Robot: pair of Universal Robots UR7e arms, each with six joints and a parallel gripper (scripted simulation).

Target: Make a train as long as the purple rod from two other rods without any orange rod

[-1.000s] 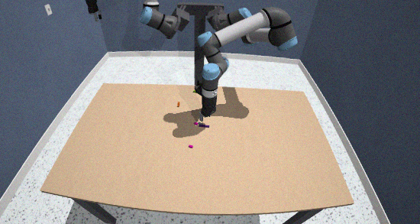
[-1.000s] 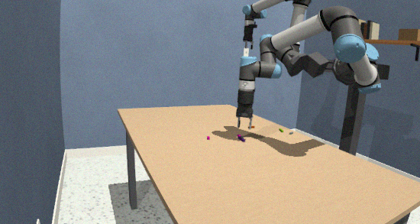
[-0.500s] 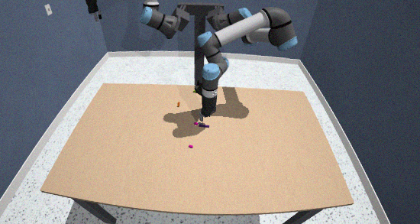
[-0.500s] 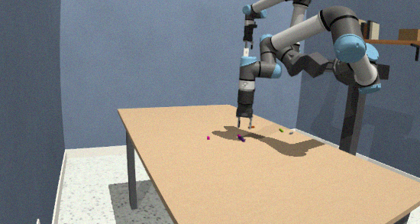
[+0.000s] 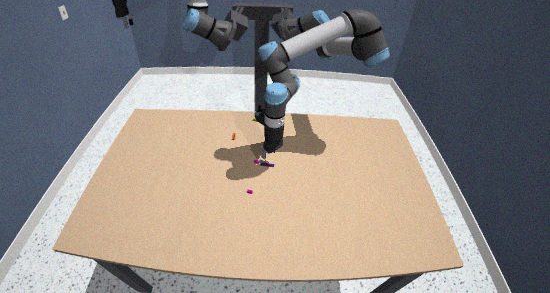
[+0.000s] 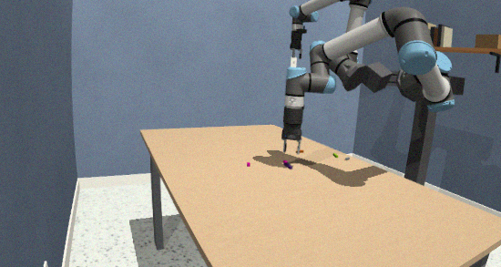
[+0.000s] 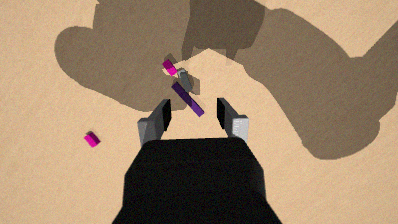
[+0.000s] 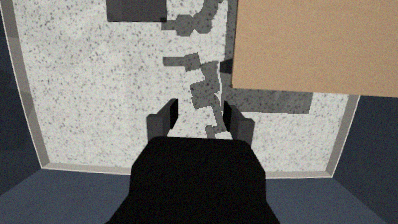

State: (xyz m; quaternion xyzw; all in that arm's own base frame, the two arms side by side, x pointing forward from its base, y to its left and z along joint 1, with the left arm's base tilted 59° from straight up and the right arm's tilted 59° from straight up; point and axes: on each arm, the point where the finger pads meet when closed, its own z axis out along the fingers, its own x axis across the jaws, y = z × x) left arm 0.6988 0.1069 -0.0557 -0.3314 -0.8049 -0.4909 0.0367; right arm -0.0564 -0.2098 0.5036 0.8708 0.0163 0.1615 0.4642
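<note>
Now: the purple rod 1 cm ahead of my left hand and 7 cm below it. The rest, counted from my left hand: lime rod (31 cm behind, 7 cm below); then orange rod (20 cm behind, 14 cm to the right, 7 cm below).
</note>
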